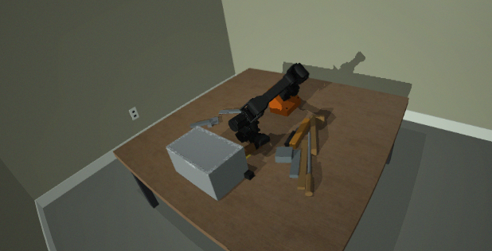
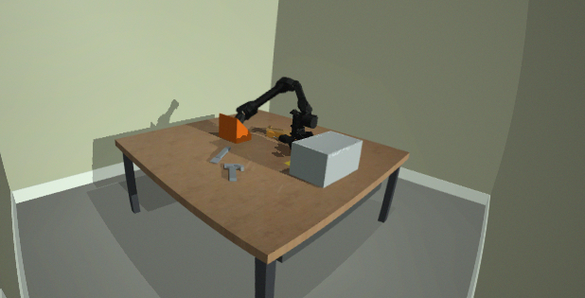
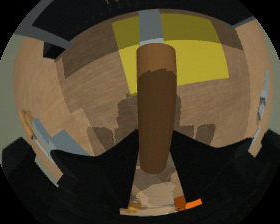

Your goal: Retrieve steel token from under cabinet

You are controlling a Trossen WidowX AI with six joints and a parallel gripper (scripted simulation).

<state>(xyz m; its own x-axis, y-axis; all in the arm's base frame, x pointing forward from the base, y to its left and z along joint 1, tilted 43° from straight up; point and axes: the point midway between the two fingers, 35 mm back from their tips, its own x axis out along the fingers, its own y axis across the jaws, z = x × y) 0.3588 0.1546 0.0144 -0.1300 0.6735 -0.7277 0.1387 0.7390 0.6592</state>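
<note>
Right now my gripper tip is 210 mm past the orange bar, 110 mm to the right of it and 10 mm below it. Also, from my gripper tip: grey block (30 mm behind, 160 mm to the left, 10 mm above); then wooden stick (50 mm behind, 250 mm to the left); then grey t-piece (10 mm ahead, 400 mm to the right).
</note>
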